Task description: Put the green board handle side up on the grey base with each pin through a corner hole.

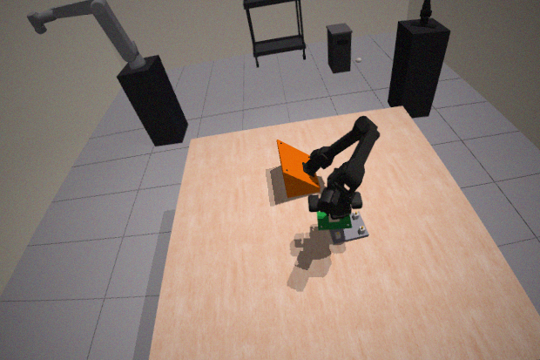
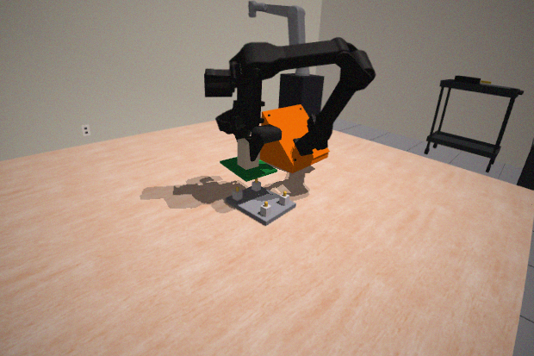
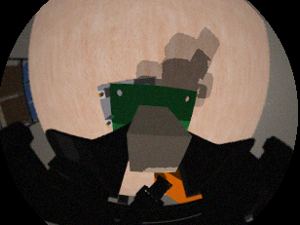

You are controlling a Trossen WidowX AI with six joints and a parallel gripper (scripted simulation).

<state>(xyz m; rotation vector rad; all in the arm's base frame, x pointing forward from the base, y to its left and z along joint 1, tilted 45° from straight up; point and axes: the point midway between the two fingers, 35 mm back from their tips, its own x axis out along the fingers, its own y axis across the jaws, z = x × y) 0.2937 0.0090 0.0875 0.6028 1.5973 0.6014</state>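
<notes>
Now: gripper tip 10 cm above the grey base and 6 cm to the right of it. The rest, counted from my gripper tip: green board (right at my gripper tip).
</notes>
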